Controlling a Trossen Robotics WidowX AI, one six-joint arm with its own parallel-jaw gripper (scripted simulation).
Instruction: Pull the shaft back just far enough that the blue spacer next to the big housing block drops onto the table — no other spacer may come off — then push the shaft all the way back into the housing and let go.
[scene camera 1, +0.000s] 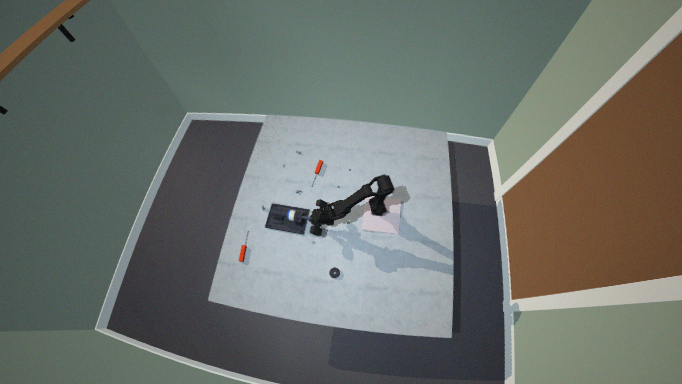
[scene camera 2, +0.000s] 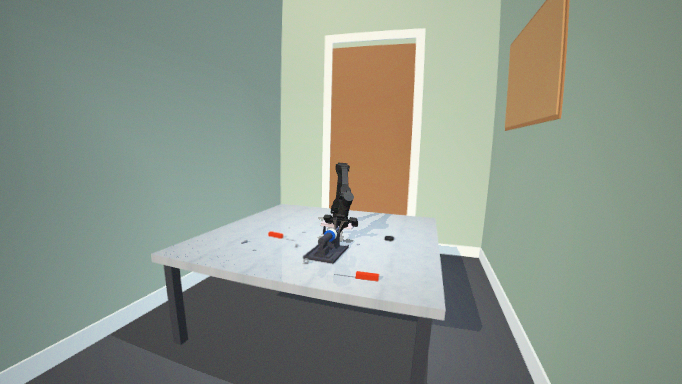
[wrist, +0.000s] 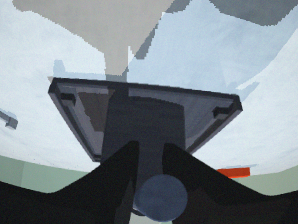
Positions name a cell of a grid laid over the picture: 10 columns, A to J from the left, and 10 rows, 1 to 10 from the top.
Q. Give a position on a baseplate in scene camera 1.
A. E6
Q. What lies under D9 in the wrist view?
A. My gripper.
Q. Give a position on a baseplate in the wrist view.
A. At D6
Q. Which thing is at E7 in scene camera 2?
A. A baseplate.
